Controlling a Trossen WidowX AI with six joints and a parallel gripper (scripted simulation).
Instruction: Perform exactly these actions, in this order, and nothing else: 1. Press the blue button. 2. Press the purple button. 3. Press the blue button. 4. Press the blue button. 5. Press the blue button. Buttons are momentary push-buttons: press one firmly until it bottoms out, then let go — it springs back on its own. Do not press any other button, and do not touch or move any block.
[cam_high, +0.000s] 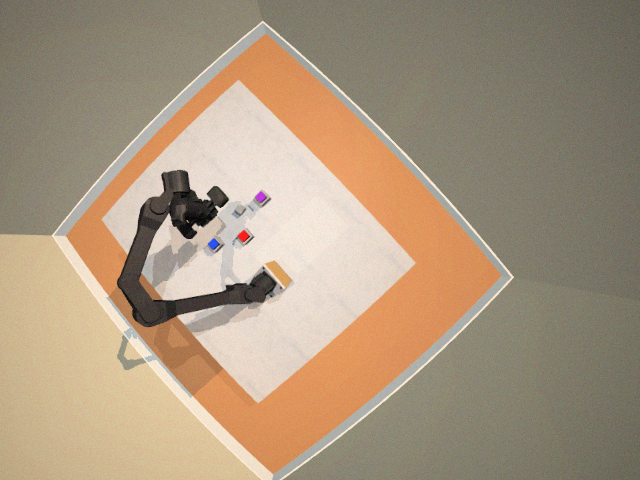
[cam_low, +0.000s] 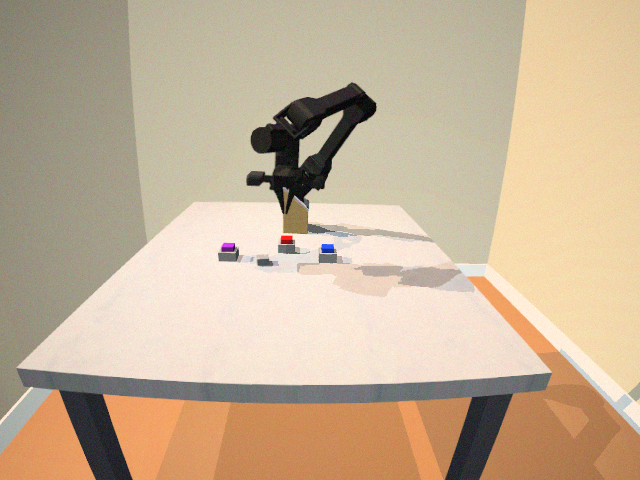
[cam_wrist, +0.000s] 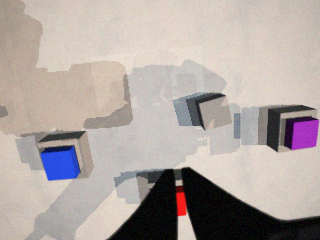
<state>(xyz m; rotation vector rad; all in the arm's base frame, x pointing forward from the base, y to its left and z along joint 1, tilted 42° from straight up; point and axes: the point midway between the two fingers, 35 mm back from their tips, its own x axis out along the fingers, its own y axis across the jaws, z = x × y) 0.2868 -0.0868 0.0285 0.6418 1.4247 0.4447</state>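
Now: the purple button 150 mm to the right of my gripper tip, 100 mm below it and 50 mm behind it. Also, from my gripper tip: blue button 120 mm to the left, 100 mm below, 20 mm behind; then small grey block 130 mm below, 60 mm to the right, 10 mm behind; then red button 100 mm below, 100 mm behind, 10 mm to the left.
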